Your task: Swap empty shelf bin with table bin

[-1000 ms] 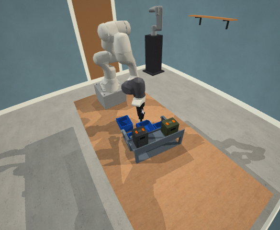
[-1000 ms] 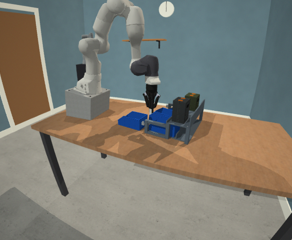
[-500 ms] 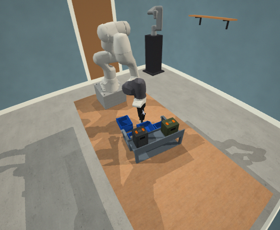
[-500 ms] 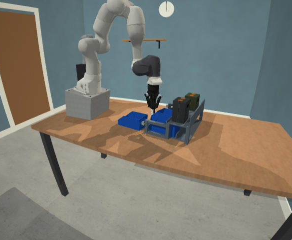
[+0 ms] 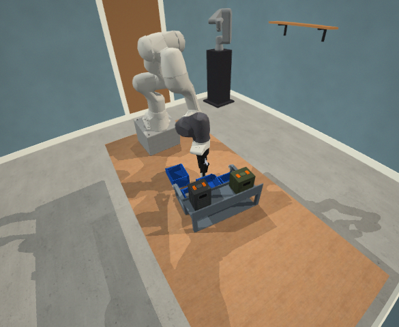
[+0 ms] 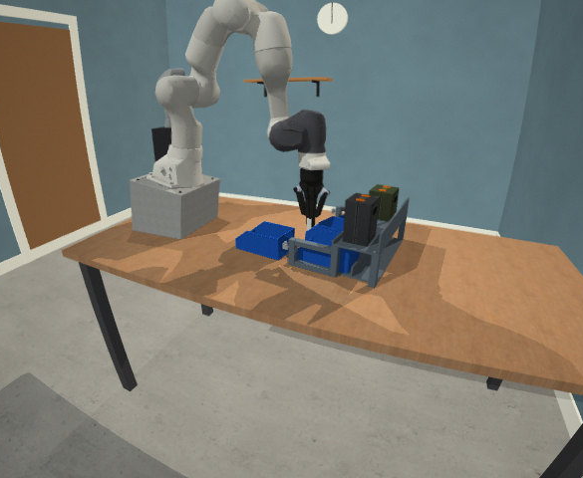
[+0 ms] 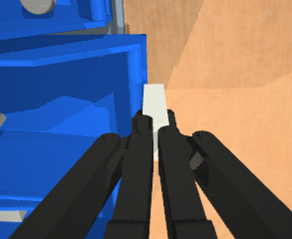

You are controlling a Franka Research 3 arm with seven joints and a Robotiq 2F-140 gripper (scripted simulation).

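Right now my hand is 5 cm above the shelf lip and 2 cm short of it. From my hand the other things lie so: black box 18 cm ahead, 16 cm to the right, 11 cm above; green box 24 cm ahead, 9 cm above, 7 cm to the left.
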